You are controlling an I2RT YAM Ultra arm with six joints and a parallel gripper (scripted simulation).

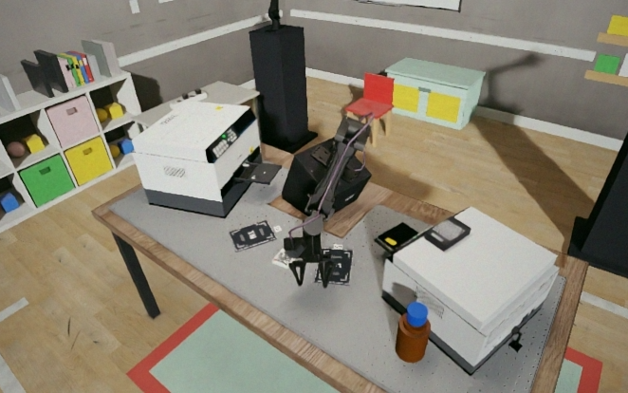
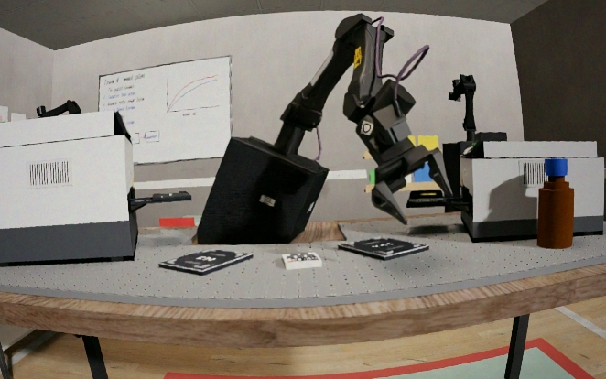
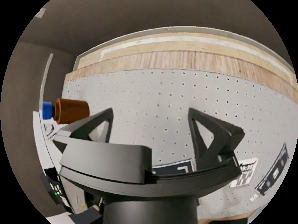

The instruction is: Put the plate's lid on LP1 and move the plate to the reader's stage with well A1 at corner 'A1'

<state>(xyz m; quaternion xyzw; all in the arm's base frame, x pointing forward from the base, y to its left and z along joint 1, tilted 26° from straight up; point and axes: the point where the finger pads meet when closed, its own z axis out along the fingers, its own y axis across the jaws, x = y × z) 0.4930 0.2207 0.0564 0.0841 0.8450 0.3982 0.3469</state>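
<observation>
Now: hand 360 mm past the black lid, 120 mm to the right of it and 10 mm above it. Round my hand: white well plate: 360 mm behind, 120 mm to the left, 20 mm below; capped bottle: 20 mm behind, 320 mm to the left.
</observation>
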